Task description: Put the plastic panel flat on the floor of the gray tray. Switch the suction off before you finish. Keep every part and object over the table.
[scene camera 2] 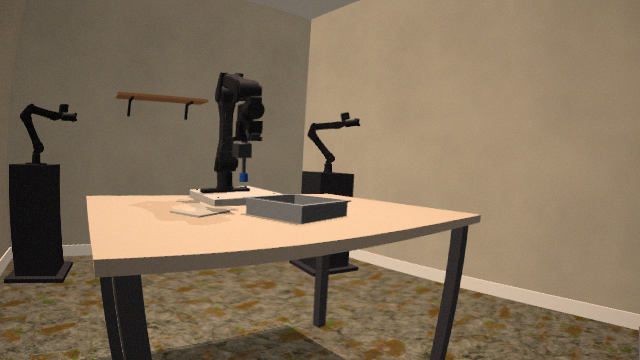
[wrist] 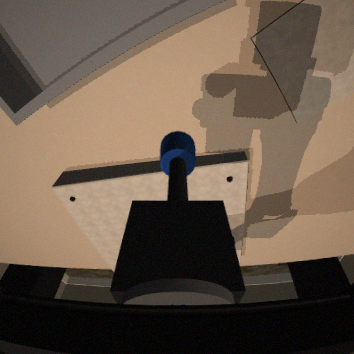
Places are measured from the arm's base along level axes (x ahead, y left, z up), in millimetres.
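Pixels of known places: end effector, tool point: [scene camera 2: 243, 181] [wrist: 177, 146]; arm's base, origin of the base link: [scene camera 2: 224, 191].
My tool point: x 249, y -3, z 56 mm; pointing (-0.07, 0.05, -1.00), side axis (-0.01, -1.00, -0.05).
Observation:
For each thing: its top centre in the pictures, then the offset to it from my tool point. Level surfaces: height alone.
- plastic panel, middle of its top: [wrist: 341, 43] [scene camera 2: 200, 210] dx +84, dy -166, dz -84 mm
- gray tray, middle of its top: [scene camera 2: 297, 198] dx +158, dy +121, dz -40 mm
- wooden table, its level: dz -90 mm
The plastic panel [scene camera 2: 192, 212] [wrist: 330, 37] is a thin, pale, see-through sheet lying flat on the table, left of the tray in the scene view and at the upper right in the wrist view, partly under the arm's shadow. The gray tray [scene camera 2: 274, 211] [wrist: 125, 47] stands on the table, open at the top; part of its floor shows in the wrist view, bare there. My blue suction cup [scene camera 2: 243, 177] [wrist: 177, 152] is open and holds nothing. It hangs above the table near the arm's base, apart from both the panel and the tray.
The white base plate [scene camera 2: 215, 198] [wrist: 97, 202] carries the arm and stands close behind the tray and the panel. The wooden table [scene camera 2: 165, 240] [wrist: 30, 215] bears them all. Two other arms on black pedestals [scene camera 2: 35, 220] [scene camera 2: 345, 182] stand beyond the table.

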